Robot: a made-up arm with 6 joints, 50 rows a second.
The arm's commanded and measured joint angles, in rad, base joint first. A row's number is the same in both.
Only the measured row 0 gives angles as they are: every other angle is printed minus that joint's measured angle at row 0.
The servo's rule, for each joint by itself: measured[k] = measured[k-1] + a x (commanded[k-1-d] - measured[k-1]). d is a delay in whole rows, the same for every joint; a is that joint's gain. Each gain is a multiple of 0.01, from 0.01 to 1. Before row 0 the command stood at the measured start. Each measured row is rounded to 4 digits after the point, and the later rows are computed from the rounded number. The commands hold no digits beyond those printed.
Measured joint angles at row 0:
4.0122 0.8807 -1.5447 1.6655 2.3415 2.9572
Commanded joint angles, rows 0 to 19:
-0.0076 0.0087 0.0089 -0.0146 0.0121 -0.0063
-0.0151 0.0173 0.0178 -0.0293 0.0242 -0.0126
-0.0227 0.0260 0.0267 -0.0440 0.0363 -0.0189
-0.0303 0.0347 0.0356 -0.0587 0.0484 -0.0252
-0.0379 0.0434 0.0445 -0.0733 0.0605 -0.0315
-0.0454 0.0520 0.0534 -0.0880 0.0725 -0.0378
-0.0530 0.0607 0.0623 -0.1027 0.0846 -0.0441
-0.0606 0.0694 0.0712 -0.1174 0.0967 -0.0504
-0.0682 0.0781 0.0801 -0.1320 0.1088 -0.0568
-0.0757 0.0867 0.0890 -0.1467 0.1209 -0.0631
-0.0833 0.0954 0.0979 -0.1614 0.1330 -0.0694
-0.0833 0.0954 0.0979 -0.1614 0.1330 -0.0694
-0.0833 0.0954 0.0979 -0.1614 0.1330 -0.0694
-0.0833 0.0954 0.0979 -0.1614 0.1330 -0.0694
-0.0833 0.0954 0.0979 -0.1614 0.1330 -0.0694
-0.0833 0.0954 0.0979 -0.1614 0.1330 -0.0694
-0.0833 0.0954 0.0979 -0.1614 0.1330 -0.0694
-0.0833 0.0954 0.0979 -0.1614 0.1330 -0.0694
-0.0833 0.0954 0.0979 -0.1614 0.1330 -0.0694
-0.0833 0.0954 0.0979 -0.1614 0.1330 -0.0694
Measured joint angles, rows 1 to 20:
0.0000 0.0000 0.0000 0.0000 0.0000 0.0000
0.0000 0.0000 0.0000 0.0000 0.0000 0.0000
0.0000 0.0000 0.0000 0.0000 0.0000 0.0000
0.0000 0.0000 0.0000 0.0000 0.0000 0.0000
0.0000 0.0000 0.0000 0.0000 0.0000 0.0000
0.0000 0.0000 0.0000 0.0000 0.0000 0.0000
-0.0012 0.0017 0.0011 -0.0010 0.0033 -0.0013
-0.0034 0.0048 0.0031 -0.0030 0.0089 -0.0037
-0.0065 0.0090 0.0059 -0.0059 0.0163 -0.0069
-0.0103 0.0141 0.0095 -0.0096 0.0250 -0.0107
-0.0147 0.0200 0.0137 -0.0141 0.0346 -0.0151
-0.0196 0.0264 0.0185 -0.0193 0.0448 -0.0199
-0.0249 0.0333 0.0238 -0.0251 0.0555 -0.0250
-0.0306 0.0405 0.0295 -0.0316 0.0666 -0.0303
-0.0366 0.0480 0.0356 -0.0386 0.0780 -0.0359
-0.0429 0.0557 0.0420 -0.0462 0.0896 -0.0416
-0.0494 0.0636 0.0487 -0.0543 0.1013 -0.0474
-0.0548 0.0700 0.0546 -0.0618 0.1099 -0.0520
-0.0594 0.0751 0.0598 -0.0688 0.1161 -0.0557
-0.0632 0.0792 0.0644 -0.0753 0.1207 -0.0586
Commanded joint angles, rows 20 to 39:
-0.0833 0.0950 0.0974 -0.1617 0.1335 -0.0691
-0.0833 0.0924 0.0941 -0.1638 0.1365 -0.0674
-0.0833 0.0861 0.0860 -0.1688 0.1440 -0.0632
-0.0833 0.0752 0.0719 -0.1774 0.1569 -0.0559
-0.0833 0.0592 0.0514 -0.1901 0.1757 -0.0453
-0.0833 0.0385 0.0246 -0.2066 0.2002 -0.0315
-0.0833 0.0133 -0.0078 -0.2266 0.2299 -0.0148
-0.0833 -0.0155 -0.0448 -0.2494 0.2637 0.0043
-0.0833 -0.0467 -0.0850 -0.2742 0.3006 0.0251
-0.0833 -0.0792 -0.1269 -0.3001 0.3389 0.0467
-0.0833 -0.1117 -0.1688 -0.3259 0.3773 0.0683
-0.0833 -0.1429 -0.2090 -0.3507 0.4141 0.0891
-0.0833 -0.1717 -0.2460 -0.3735 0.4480 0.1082
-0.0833 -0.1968 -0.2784 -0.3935 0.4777 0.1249
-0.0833 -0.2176 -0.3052 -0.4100 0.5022 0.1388
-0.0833 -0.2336 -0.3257 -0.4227 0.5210 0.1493
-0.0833 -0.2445 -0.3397 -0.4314 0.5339 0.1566
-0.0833 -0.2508 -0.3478 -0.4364 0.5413 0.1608
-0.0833 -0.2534 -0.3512 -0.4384 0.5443 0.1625
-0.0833 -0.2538 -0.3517 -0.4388 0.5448 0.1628
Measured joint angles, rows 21 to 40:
-0.0664 0.0824 0.0684 -0.0813 0.1240 -0.0609
-0.0691 0.0850 0.0719 -0.0869 0.1264 -0.0627
-0.0714 0.0871 0.0750 -0.0921 0.1282 -0.0641
-0.0733 0.0888 0.0777 -0.0970 0.1295 -0.0652
-0.0749 0.0901 0.0801 -0.1015 0.1304 -0.0661
-0.0762 0.0912 0.0822 -0.1057 0.1311 -0.0668
-0.0773 0.0920 0.0840 -0.1096 0.1317 -0.0673
-0.0783 0.0921 0.0852 -0.1134 0.1330 -0.0673
-0.0791 0.0909 0.0853 -0.1173 0.1360 -0.0664
-0.0798 0.0878 0.0837 -0.1215 0.1416 -0.0642
-0.0804 0.0821 0.0798 -0.1263 0.1508 -0.0602
-0.0809 0.0734 0.0732 -0.1319 0.1641 -0.0542
-0.0813 0.0614 0.0635 -0.1385 0.1819 -0.0459
-0.0816 0.0460 0.0505 -0.1463 0.2040 -0.0354
-0.0819 0.0275 0.0342 -0.1553 0.2301 -0.0227
-0.0821 0.0062 0.0149 -0.1654 0.2595 -0.0081
-0.0823 -0.0174 -0.0071 -0.1766 0.2913 0.0079
-0.0825 -0.0425 -0.0313 -0.1888 0.3245 0.0250
-0.0826 -0.0683 -0.0571 -0.2017 0.3578 0.0425
-0.0827 -0.0940 -0.0837 -0.2151 0.3902 0.0598

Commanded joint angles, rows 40 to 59:
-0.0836 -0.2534 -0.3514 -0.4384 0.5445 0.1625
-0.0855 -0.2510 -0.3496 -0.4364 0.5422 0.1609
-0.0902 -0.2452 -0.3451 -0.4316 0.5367 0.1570
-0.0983 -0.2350 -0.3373 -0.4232 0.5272 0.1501
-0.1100 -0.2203 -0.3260 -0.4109 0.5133 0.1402
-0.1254 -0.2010 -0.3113 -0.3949 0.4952 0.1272
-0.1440 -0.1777 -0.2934 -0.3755 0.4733 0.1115
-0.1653 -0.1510 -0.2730 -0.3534 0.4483 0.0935
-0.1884 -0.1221 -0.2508 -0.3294 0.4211 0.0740
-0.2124 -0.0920 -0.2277 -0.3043 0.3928 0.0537
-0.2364 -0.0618 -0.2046 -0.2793 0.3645 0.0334
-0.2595 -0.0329 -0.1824 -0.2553 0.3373 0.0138
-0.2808 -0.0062 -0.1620 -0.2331 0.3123 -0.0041
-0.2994 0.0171 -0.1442 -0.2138 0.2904 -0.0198
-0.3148 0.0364 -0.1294 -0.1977 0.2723 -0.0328
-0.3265 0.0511 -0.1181 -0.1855 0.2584 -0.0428
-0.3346 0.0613 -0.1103 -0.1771 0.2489 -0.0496
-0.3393 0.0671 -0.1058 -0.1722 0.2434 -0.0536
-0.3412 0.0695 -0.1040 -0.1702 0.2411 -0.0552
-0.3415 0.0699 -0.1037 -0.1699 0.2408 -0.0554
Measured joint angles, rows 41 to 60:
-0.0828 -0.1187 -0.1103 -0.2287 0.4204 0.0764
-0.0829 -0.1417 -0.1361 -0.2423 0.4476 0.0917
-0.0830 -0.1623 -0.1605 -0.2555 0.4709 0.1053
-0.0830 -0.1800 -0.1830 -0.2682 0.4899 0.1170
-0.0830 -0.1947 -0.2032 -0.2801 0.5046 0.1266
-0.0830 -0.2065 -0.2210 -0.2912 0.5155 0.1342
-0.0831 -0.2159 -0.2366 -0.3015 0.5233 0.1401
-0.0835 -0.2229 -0.2502 -0.3109 0.5284 0.1445
-0.0846 -0.2274 -0.2616 -0.3193 0.5306 0.1471
-0.0868 -0.2289 -0.2707 -0.3266 0.5297 0.1477
-0.0905 -0.2272 -0.2773 -0.3325 0.5253 0.1461
-0.0961 -0.2220 -0.2814 -0.3369 0.5172 0.1421
-0.1038 -0.2131 -0.2828 -0.3396 0.5053 0.1357
-0.1136 -0.2007 -0.2816 -0.3406 0.4899 0.1268
-0.1256 -0.1850 -0.2779 -0.3398 0.4713 0.1157
-0.1395 -0.1664 -0.2719 -0.3373 0.4501 0.1027
-0.1550 -0.1455 -0.2638 -0.3332 0.4270 0.0881
-0.1717 -0.1230 -0.2540 -0.3277 0.4028 0.0725
-0.1892 -0.0996 -0.2430 -0.3211 0.3784 0.0564
-0.2068 -0.0763 -0.2311 -0.3136 0.3546 0.0404

